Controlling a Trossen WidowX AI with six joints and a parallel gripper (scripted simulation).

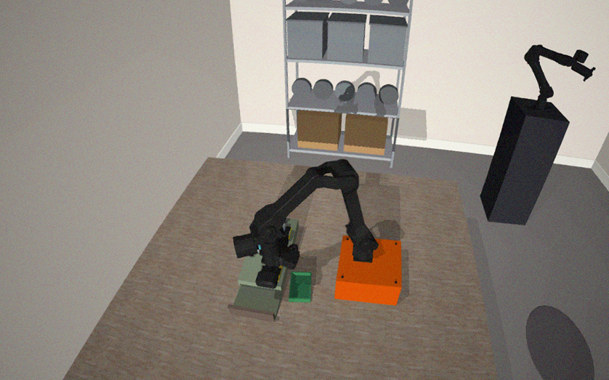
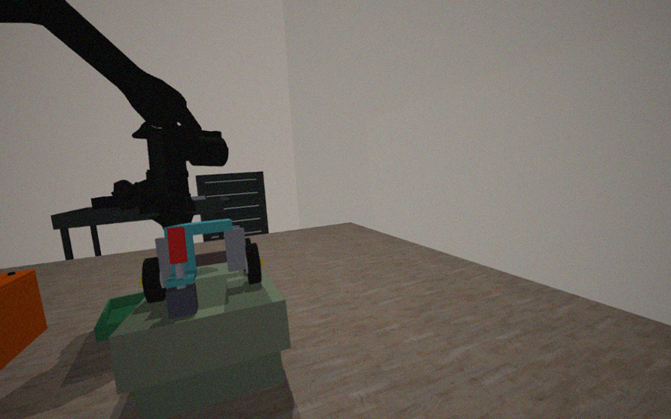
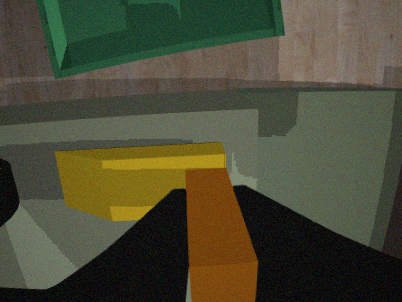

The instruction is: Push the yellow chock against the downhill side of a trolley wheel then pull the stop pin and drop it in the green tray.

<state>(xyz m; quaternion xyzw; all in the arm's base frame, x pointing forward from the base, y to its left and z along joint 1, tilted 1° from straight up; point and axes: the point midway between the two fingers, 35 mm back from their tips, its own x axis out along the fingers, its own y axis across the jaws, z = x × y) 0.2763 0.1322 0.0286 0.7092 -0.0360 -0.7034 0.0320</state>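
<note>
My gripper tip is now 24 cm to the left of the red-headed stop pin, 4 cm below it and 3 cm short of it. Also, from my gripper tip: yellow chock (2 cm to the right); then ramp block (13 cm to the right, 5 cm ahead, 4 cm below); then blue trolley (14 cm to the right, 5 cm ahead, 2 cm above).
</note>
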